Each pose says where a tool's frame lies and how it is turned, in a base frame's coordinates. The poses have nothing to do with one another.
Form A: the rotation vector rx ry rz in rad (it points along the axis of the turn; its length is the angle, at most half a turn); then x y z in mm.
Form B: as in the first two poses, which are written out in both.
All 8 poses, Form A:
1: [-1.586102 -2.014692 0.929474 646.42 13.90 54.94]
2: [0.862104 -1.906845 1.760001 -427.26 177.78 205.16]
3: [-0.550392 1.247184 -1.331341 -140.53 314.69 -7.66]
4: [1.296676 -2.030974 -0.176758 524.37 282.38 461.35]
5: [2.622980 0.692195 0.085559 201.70 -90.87 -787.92]
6: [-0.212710 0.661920 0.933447 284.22 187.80 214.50]
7: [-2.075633 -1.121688 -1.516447 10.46 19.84 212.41]
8: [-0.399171 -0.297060 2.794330 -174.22 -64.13 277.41]
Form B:
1:
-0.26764 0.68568 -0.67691 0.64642
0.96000 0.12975 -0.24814 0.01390
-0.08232 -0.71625 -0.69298 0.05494
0 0 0 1

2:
-0.72755 -0.67667 0.11309 -0.42726
-0.16684 0.01462 -0.98588 0.17778
0.66546 -0.73615 -0.12353 0.20516
0 0 0 1

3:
-0.21764 0.40876 0.88631 -0.14053
-0.91108 0.24065 -0.33470 0.31469
-0.35010 -0.88034 0.32004 -0.00766
0 0 0 1

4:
-0.24464 -0.74012 -0.62639 0.52437
-0.83721 0.48712 -0.24859 0.28238
0.48912 0.46361 -0.73881 0.46135
0 0 0 1

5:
0.87387 0.45769 0.16392 0.20170
0.48383 -0.78579 -0.38529 -0.09087
-0.04754 0.41600 -0.90812 -0.78792
0 0 0 1

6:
0.41593 -0.79931 0.43371 0.28422
0.67371 0.59117 0.44343 0.18780
-0.61083 0.10776 0.78439 0.21450
0 0 0 1

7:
0.12084 0.75408 0.64557 0.01046
0.39657 -0.63286 0.66500 0.01984
0.91002 0.17566 -0.37551 0.21241
0 0 0 1

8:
-0.91570 -0.26529 -0.30186 -0.17422
0.32282 -0.93295 -0.15937 -0.06413
-0.23934 -0.24338 0.93994 0.27741
0 0 0 1

